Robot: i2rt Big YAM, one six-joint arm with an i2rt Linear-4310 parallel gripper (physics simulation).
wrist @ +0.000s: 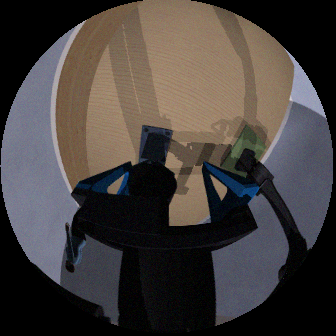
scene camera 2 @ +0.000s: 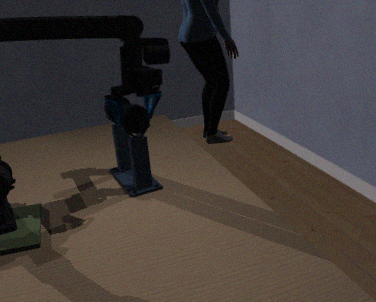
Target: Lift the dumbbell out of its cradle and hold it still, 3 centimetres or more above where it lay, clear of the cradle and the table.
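Places are measured from the arm's base along level axes (x right, y ahead, z up), in millimetres.
Pixels of known places: gripper, between the fingertips: [wrist: 166,164] [scene camera 2: 135,122]; arm's base, origin of its link: [wrist: 243,159] [scene camera 2: 0,224].
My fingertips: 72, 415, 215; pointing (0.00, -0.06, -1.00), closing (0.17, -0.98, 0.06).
Note:
For each thing: its top centre in the pictures, then the offset to it from my fingertips, as dx, dy, dz. Level surfaces: height alone.
- dark dumbbell, centre of its top: [wrist: 145,226] [scene camera 2: 124,100] -131, +24, +35
- blue-grey cradle, centre of its top: [wrist: 146,202] [scene camera 2: 126,118] -131, +24, -25
- wooden table, height of its surface: dz -229
The dark dumbbell [scene camera 2: 136,120] [wrist: 154,186] lies across the top of the blue-grey cradle [scene camera 2: 141,165] [wrist: 149,131]; its near round end shows in the scene view, and the rest is mostly hidden by the gripper. My gripper [scene camera 2: 133,111] [wrist: 166,164] is open, pointing down from above at the dumbbell's height, with its blue fingers on either side of it. In the wrist view the dumbbell's round end is close to the left finger, with a wider gap to the right finger. Nothing is held. Contact between fingers and dumbbell cannot be told.
A green plate [scene camera 2: 31,227] [wrist: 238,162] with a dark arm base [scene camera 2: 6,212] on it is at the left of the scene view. The wooden table [scene camera 2: 200,250] [wrist: 190,75] bears the cradle. A person [scene camera 2: 212,75] stands on the floor beyond the table, near the walls.

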